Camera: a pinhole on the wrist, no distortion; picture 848 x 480 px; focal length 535.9 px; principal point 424.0 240.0 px. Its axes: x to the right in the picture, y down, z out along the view. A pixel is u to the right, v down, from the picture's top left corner.
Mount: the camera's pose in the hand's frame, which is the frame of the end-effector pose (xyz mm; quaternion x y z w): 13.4 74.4 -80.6 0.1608 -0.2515 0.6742 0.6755
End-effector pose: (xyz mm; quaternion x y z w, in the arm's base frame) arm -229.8 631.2 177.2 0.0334 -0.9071 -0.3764 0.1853
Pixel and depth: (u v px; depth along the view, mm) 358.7 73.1 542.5
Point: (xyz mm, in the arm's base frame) -487.1 635.5 -213.6
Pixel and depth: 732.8 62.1 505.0
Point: -513.9 976.6 -104.6
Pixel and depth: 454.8 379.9 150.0
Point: -204.2 668.4 135.5
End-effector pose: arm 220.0 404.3 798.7 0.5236 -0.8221 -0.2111 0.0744
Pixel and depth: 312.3 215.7 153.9
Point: 240.6 396.0 756.3
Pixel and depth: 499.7 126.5 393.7
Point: 186.7 403.1 495.4
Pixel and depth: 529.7 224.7 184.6
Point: 189.4 434.5 717.2
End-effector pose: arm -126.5 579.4 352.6 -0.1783 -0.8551 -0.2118 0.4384
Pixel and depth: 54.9 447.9 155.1
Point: -127.3 478.6 292.1
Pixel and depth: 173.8 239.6 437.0
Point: -385.5 374.8 169.2
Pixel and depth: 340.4 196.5 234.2
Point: -235.1 555.0 289.3
